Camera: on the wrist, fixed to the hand. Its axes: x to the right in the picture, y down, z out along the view.
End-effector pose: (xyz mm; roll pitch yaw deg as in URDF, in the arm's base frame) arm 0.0 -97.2 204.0 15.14 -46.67 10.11
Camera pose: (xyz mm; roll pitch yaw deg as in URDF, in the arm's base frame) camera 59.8 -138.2 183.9 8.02 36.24 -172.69
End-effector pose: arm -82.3 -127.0 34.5 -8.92 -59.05 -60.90
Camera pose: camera -125.1 -188.7 38.9 25.92 50.03 109.29
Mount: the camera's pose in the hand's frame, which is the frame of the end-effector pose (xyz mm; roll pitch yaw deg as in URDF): 20.8 -62.5 -36.3 25.43 -9.43 175.05
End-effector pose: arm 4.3 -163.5 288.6 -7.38 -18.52 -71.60
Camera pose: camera -49.9 -211.7 268.7 30.90 9.70 102.26
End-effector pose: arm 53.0 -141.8 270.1 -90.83 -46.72 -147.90
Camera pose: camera 61.0 -95.0 328.4 104.59 50.85 17.18
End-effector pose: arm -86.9 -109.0 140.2 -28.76 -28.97 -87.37
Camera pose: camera -158.2 -131.3 148.7 49.59 22.72 83.05
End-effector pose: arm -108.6 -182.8 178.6 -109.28 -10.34 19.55
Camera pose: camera -96.8 -193.1 252.2 132.42 17.98 -168.10
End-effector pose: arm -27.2 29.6 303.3 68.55 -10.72 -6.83
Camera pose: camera 7.6 36.4 237.0 -42.71 2.64 -179.85
